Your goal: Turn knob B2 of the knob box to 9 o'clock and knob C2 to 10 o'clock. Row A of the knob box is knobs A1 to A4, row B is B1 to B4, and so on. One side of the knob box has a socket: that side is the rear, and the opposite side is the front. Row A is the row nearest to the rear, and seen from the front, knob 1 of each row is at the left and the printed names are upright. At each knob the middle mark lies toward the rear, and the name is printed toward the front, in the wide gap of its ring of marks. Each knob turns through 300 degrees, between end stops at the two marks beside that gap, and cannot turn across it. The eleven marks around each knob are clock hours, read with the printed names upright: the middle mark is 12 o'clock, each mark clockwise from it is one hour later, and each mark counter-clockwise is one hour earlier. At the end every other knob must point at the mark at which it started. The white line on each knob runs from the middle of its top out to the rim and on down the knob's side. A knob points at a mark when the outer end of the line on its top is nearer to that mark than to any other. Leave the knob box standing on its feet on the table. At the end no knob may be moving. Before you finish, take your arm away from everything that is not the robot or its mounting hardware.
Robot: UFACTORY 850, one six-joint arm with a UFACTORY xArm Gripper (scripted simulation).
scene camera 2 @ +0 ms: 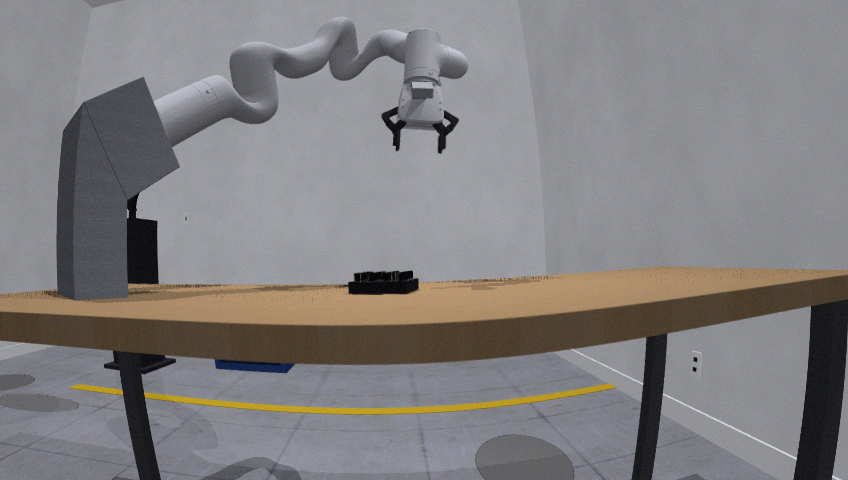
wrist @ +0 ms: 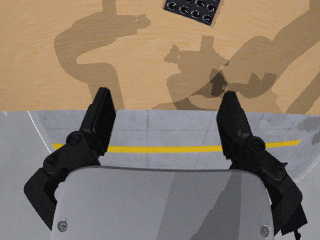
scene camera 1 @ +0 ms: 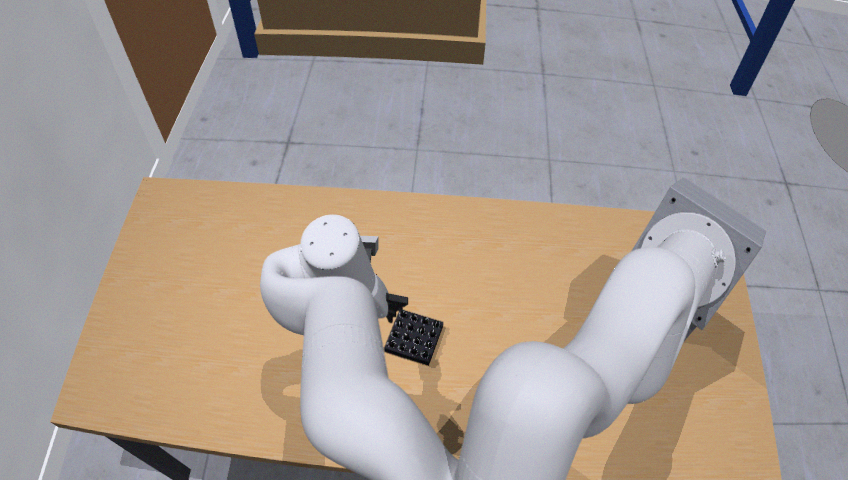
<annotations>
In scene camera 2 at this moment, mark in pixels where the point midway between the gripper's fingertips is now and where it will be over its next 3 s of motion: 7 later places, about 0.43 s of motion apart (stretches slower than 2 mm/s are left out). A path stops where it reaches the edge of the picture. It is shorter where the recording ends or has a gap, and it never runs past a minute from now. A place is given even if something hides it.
My gripper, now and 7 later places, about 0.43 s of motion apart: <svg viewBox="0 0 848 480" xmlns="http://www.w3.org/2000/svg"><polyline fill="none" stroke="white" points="419,150 418,156 414,176 409,200 398,223 385,245 381,250 374,251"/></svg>
</annotations>
